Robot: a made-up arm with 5 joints. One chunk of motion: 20 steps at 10 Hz.
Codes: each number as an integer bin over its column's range. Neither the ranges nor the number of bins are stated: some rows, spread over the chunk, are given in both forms.
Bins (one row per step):
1: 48 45 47 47 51 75
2: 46 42 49 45 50 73
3: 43 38 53 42 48 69
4: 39 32 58 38 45 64
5: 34 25 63 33 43 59
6: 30 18 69 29 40 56
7: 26 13 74 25 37 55
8: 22 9 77 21 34 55
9: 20 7 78 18 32 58
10: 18 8 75 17 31 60
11: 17 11 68 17 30 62
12: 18 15 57 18 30 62
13: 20 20 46 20 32 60
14: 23 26 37 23 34 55
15: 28 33 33 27 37 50
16: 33 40 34 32 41 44
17: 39 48 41 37 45 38
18: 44 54 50 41 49 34
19: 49 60 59 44 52 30
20: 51 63 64 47 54 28
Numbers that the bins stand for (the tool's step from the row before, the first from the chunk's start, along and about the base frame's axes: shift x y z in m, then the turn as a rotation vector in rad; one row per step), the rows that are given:
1: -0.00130 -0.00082 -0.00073 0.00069 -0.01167 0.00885
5: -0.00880 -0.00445 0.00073 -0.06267 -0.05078 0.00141
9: -0.01629 -0.00773 0.00209 -0.13055 -0.10456 0.00095
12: -0.01736 -0.00627 0.00018 -0.13055 -0.11433 0.00281
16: -0.00933 -0.00173 -0.00191 -0.06719 -0.06056 -0.00556
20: 0.00030 0.00245 0.00082 0.00069 0.00300 -0.01299
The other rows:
2: -0.00237 -0.00136 -0.00055 -0.00836 -0.01656 0.00792
3: -0.00398 -0.00209 -0.00018 -0.02194 -0.02633 0.00606
4: -0.00612 -0.00318 0.00027 -0.04004 -0.04100 0.00374
6: -0.01094 -0.00573 0.00127 -0.08077 -0.06544 0.00002
7: -0.01308 -0.00664 0.00173 -0.09887 -0.08011 -0.00044
8: -0.01522 -0.00736 0.00200 -0.11697 -0.09478 -0.00044
10: -0.01736 -0.00755 0.00182 -0.13507 -0.10944 0.00188
11: -0.01790 -0.00700 0.00118 -0.13507 -0.11433 0.00281
13: -0.01629 -0.00536 -0.00082 -0.12149 -0.10456 0.00188
14: -0.01469 -0.00427 -0.00164 -0.10792 -0.09478 -0.00044
15: -0.01201 -0.00300 -0.00200 -0.08982 -0.08011 -0.00277
17: -0.00612 -0.00027 -0.00127 -0.04457 -0.04100 -0.00834
18: -0.00344 0.00082 -0.00045 -0.02646 -0.02144 -0.01020
19: -0.00077 0.00191 0.00036 -0.01289 -0.00678 -0.01206

